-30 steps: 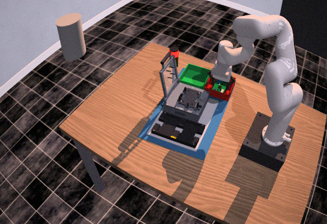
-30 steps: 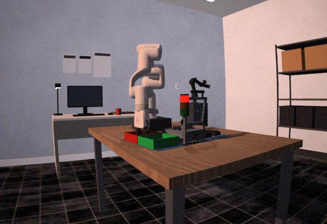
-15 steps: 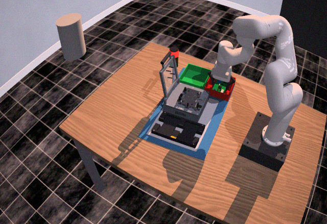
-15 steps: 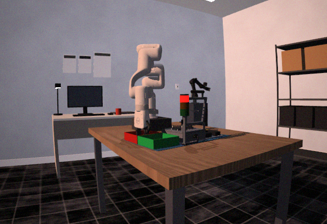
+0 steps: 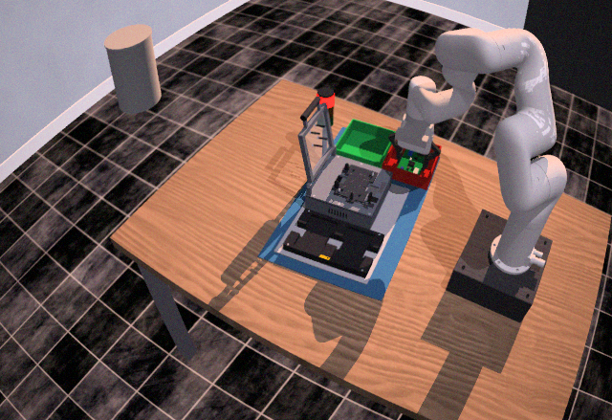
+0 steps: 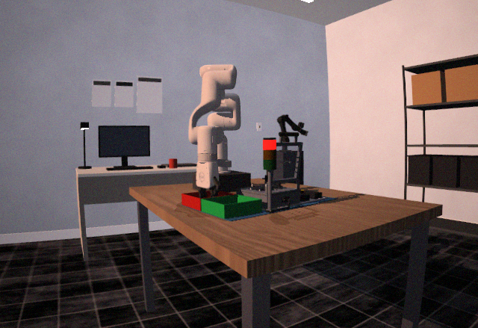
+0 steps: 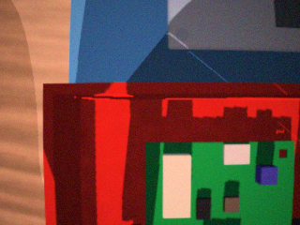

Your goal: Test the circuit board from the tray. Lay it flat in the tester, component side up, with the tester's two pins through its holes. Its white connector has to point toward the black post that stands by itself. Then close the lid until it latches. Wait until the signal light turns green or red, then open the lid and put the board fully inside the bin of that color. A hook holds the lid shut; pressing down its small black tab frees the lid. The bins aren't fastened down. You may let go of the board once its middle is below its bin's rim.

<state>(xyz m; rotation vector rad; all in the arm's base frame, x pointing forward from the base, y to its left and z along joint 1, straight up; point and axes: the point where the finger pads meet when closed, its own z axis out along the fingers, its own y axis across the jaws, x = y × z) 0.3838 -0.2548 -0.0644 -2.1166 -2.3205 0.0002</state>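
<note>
Right now the red bin is 1 cm below my hand. Also, from my hand: black block: 2 cm ahead, 26 cm to the left, 7 cm above; green bin: 15 cm ahead, 1 cm to the left, 1 cm below; green circuit board: 1 cm below.
</note>
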